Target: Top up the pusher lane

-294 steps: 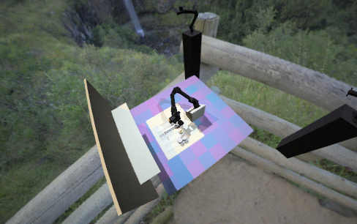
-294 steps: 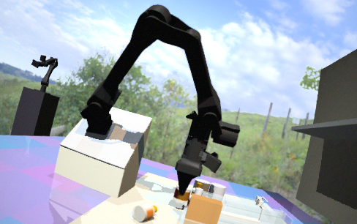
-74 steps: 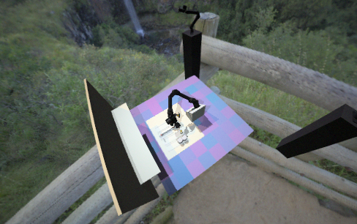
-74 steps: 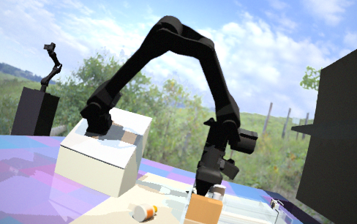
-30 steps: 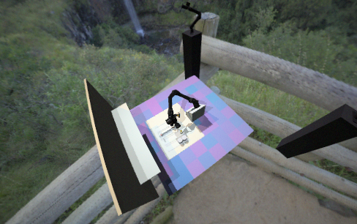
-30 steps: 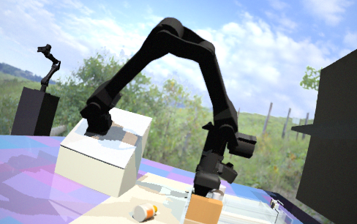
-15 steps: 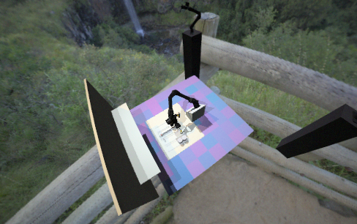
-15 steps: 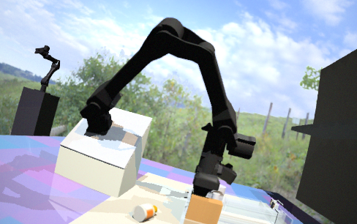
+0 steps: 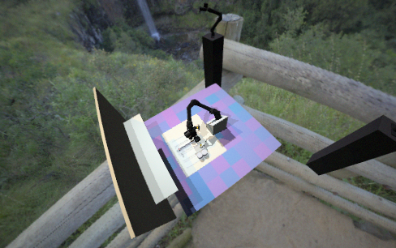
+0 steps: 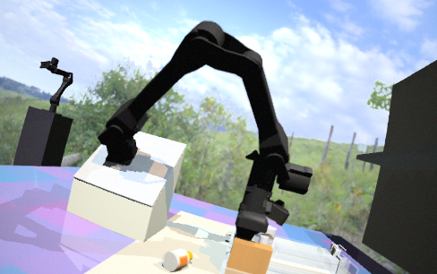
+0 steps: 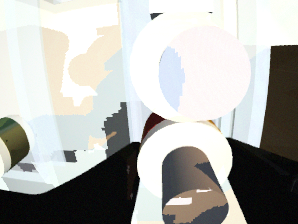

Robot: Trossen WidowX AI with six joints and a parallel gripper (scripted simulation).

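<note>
Now: gripper tip 1 cm short of the tan block, 8 cm to the left of it and 1 cm below it. Also, from my gripper tip: clear lane: 15 cm ahead, 1 cm to the left, 1 cm below.
</note>
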